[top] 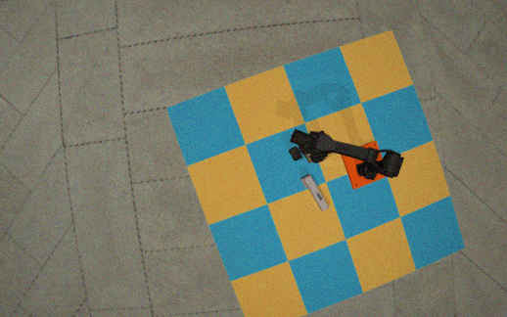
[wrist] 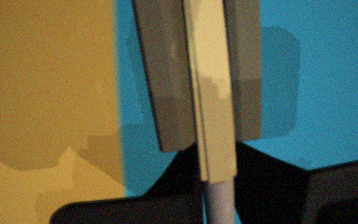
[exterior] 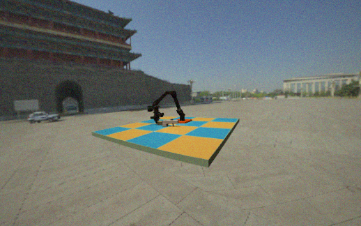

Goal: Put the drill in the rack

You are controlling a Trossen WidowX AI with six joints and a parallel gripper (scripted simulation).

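My gripper tip is now 40 mm to the right of the tan drill, 30 mm below it and 10 mm past it. The rest, counted from my gripper tip: pale grey block: 230 mm to the left, 30 mm above, 20 mm ahead; rack: 50 mm to the left, 10 mm behind, 10 mm above.
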